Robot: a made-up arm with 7 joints. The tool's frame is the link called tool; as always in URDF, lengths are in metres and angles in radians. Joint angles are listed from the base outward. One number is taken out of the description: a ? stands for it. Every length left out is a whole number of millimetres.
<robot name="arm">
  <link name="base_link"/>
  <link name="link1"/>
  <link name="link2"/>
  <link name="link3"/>
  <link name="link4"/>
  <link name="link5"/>
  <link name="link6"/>
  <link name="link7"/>
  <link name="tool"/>
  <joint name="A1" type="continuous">
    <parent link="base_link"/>
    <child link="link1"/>
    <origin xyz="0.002 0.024 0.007" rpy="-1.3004 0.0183 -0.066"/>
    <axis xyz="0 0 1"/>
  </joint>
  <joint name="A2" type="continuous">
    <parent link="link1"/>
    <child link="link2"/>
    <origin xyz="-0.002 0.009 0" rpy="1.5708 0 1.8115"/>
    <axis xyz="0 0 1"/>
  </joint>
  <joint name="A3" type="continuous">
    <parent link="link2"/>
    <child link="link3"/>
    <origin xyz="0.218 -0.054 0" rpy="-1.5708 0 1.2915"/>
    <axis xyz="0 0 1"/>
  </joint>
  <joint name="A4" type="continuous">
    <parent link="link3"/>
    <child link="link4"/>
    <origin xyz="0.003 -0.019 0" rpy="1.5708 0 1.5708"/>
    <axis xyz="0 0 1"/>
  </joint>
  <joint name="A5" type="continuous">
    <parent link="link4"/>
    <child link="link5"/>
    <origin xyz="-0.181 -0.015 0" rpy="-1.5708 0 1.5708"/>
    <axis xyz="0 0 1"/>
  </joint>
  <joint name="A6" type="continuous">
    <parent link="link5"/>
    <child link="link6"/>
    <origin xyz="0 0 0" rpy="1.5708 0 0"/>
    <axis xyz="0 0 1"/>
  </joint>
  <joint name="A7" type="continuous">
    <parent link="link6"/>
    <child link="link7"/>
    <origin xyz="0 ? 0" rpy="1.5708 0 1.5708"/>
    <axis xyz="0 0 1"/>
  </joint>
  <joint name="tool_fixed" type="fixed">
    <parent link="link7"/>
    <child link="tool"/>
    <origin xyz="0 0 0" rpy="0 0 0"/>
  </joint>
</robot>
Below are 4 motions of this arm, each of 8 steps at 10 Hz.
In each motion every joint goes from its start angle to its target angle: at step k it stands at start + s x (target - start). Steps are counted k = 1, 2, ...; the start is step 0. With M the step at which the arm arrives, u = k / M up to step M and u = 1 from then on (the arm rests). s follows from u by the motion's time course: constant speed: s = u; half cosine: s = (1 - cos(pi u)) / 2; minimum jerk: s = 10 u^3 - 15 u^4 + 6 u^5.
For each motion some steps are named. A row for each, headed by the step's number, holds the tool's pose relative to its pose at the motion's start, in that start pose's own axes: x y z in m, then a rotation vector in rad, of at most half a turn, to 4 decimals.
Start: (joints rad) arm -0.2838 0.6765 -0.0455 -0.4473 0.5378 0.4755 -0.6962
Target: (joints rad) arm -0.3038 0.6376 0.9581 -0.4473 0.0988 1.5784 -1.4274
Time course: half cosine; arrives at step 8
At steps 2, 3, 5, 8:
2: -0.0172 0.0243 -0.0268 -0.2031 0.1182 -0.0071
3: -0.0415 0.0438 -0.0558 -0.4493 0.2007 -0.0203
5: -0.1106 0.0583 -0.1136 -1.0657 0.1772 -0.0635
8: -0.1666 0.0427 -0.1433 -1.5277 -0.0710 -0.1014

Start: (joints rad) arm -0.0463 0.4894 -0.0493 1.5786 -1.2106 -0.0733 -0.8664
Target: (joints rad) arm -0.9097 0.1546 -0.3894 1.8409 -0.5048 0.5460 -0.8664
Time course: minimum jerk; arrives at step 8
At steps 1, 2, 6, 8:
1: 0.0045 -0.0040 -0.0007 0.0003 0.0171 -0.0116
2: 0.0280 -0.0268 -0.0041 0.0073 0.1103 -0.0725
6: 0.1407 -0.2679 0.0101 0.4612 0.8568 -0.3420
8: 0.1425 -0.3002 0.0178 0.5623 0.9212 -0.3241

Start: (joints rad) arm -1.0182 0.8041 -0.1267 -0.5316 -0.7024 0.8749 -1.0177
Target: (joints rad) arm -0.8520 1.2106 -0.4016 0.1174 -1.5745 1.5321 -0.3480
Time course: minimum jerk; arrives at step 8
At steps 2, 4, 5, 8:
2: -0.0024 0.0055 -0.0221 -0.1738 0.0412 0.0246
4: -0.0274 0.0019 -0.1028 -0.8061 0.2612 0.1349
5: -0.0515 -0.0140 -0.1390 -1.1334 0.4108 0.1895
8: -0.0877 -0.0412 -0.1689 -1.4965 0.5933 0.2307

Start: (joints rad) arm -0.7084 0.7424 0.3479 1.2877 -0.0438 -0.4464 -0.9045
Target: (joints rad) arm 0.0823 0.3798 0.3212 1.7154 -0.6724 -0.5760 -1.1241
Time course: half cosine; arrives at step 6
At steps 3, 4, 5, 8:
3: -0.1059 -0.1237 -0.1720 -0.5220 0.2272 0.0113
4: -0.1917 -0.1992 -0.2199 -0.7572 0.3572 0.1050
5: -0.2619 -0.2572 -0.2337 -0.9092 0.4613 0.2058
8: -0.2883 -0.2785 -0.2340 -0.9597 0.5015 0.2487

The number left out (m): 0.065
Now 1 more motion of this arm.
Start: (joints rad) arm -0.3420 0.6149 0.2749 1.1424 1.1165 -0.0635 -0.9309
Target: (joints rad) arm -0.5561 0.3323 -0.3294 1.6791 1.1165 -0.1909 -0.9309
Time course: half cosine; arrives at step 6
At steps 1, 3, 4, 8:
1: 0.0089 -0.0058 0.0105 0.0347 0.0010 -0.0414
3: 0.0522 -0.0476 0.0687 0.2645 0.0420 -0.2814
4: 0.0665 -0.0714 0.0930 0.3970 0.0946 -0.3959
8: 0.0739 -0.0915 0.1102 0.5245 0.1689 -0.4901

